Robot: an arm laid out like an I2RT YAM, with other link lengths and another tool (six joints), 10 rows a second.
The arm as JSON. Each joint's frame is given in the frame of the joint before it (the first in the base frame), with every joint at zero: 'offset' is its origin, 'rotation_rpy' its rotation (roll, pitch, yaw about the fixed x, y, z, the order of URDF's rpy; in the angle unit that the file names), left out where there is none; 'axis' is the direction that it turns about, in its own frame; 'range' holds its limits. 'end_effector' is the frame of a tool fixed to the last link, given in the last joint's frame.
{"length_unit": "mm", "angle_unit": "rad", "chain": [
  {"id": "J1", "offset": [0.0, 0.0, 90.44], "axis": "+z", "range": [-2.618, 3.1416]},
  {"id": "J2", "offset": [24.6, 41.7, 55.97], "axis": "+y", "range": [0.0, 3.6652]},
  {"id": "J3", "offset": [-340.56, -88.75, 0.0], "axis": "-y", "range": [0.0, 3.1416]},
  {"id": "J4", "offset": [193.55, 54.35, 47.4], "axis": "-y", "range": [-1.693, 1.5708]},
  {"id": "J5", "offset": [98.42, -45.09, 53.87], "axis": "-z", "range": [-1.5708, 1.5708]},
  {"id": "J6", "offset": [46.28, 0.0, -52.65], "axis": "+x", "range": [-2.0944, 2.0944]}
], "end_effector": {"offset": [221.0, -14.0, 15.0], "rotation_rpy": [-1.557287, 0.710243, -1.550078]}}
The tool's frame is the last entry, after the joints.
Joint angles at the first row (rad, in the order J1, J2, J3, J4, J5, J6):
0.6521 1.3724 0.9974 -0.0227 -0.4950 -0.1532
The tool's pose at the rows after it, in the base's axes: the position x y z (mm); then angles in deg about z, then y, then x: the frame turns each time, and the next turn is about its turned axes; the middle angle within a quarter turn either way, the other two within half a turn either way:
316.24 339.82 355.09 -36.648 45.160 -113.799
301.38 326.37 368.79 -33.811 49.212 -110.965
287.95 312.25 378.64 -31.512 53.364 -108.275
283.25 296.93 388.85 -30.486 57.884 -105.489
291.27 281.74 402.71 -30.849 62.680 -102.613
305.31 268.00 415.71 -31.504 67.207 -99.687
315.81 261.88 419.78 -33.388 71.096 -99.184
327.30 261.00 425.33 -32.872 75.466 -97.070
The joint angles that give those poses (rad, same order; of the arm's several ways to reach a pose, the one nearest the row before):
0.6048 1.3273 0.9783 -0.0139 -0.5869 -0.0883
0.5575 1.2724 0.9333 0.0204 -0.6701 -0.0223
0.5106 1.2186 0.8803 0.0643 -0.7410 0.0563
0.4595 1.1751 0.8364 0.1165 -0.7891 0.1562
0.4080 1.1542 0.8234 0.1650 -0.8066 0.2726
0.3641 1.1507 0.8234 0.2123 -0.8036 0.3843
0.3538 1.1545 0.8234 0.2375 -0.7788 0.4683
0.3534 1.1755 0.8230 0.2890 -0.7582 0.5648

